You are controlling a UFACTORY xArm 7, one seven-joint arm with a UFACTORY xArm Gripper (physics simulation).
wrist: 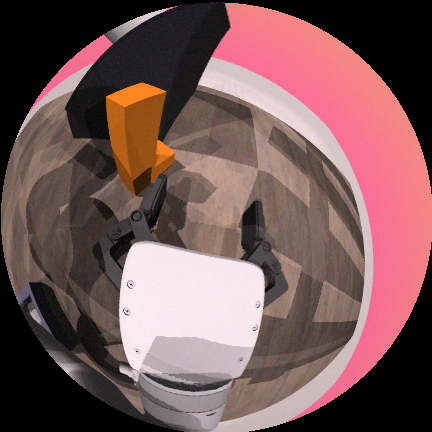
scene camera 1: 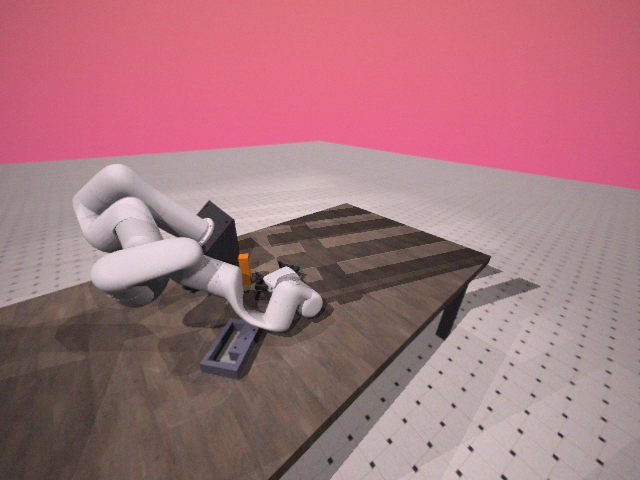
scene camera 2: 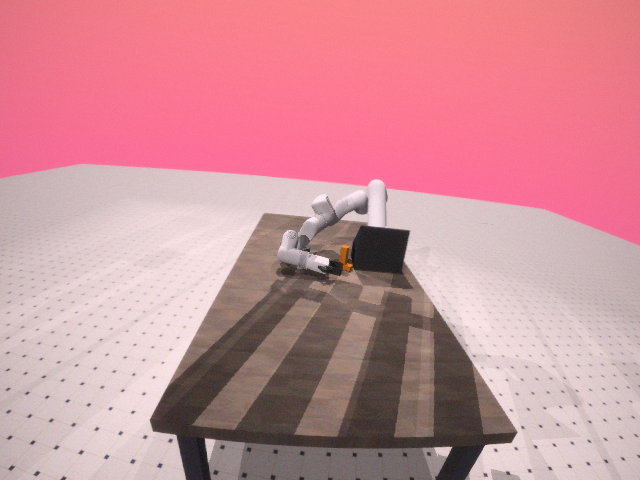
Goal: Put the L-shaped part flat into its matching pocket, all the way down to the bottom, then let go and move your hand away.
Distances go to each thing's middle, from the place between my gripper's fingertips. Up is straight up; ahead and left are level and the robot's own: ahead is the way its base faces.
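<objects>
Pocket block [scene camera 1: 228,356]: 250 mm ahead of my hand, 210 mm to the right of it, 10 mm below it. My gripper: 70 mm to the left of the orange L-shaped part [wrist: 133,113], 30 mm below it, 20 mm past it. Going by their middles, of the things named here the orange L-shaped part is the nearest to my gripper.
</objects>
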